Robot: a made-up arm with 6 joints.
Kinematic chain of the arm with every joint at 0, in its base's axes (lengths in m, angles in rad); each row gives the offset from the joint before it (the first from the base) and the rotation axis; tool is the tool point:
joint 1: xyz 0 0 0.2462 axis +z
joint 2: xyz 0 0 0 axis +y
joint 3: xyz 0 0 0.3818 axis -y
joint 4: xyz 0 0 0 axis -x
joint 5: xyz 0.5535 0 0 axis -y
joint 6: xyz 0 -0.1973 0 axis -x
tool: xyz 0 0 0
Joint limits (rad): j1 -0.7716..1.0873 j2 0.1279..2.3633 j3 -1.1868..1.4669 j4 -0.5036..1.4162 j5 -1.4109..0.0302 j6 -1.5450..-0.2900
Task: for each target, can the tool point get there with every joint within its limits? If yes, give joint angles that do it. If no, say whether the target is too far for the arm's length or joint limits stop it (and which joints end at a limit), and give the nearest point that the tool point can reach.
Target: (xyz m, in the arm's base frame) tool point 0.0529 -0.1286 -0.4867
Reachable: yes | joints -0.3924 2.1222 -0.1511 1.0476 -0.7727 -0.6312
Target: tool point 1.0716 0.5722 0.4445
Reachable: no: too far | nearest point 0.8437 0.4505 0.4023 | short by 0.262 m
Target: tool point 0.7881 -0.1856 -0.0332
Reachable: yes | joints -0.0207 1.3237 0.4185 0.5397 -1.1972 -0.5358
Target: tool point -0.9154 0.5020 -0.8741
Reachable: no: too far | nearest point -0.2261 0.0733 -0.3461 | short by 0.968 m
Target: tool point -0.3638 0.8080 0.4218
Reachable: no: joint limits stop it (at a limit: joint 1, joint 2, joint 4) | nearest point 0.3021 0.5100 0.4031 | short by 0.730 m
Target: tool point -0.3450 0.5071 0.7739
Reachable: no: joint limits stop it (at a limit: joint 1, joint 2, joint 4) | nearest point 0.2813 0.4703 0.9345 | short by 0.648 m
